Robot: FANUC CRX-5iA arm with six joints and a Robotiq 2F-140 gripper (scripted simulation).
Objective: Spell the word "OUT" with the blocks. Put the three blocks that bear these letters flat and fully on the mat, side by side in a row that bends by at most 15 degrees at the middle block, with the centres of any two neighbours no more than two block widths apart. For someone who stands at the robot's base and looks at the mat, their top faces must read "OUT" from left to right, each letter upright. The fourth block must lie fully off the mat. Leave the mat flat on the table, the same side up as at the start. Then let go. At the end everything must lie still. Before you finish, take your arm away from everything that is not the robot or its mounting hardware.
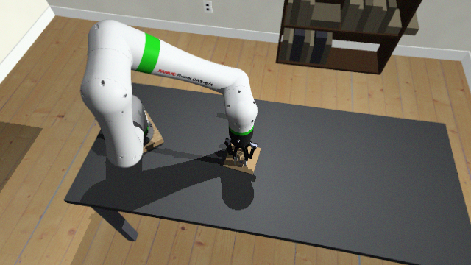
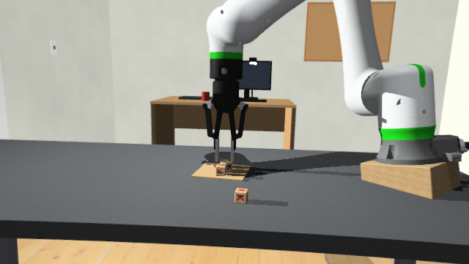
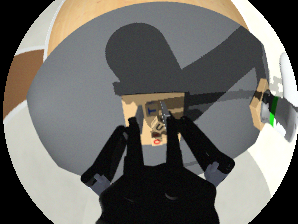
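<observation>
Right now the tan mat is 50 mm below my hand, 40 mm to the left of it and 10 mm behind it.
</observation>
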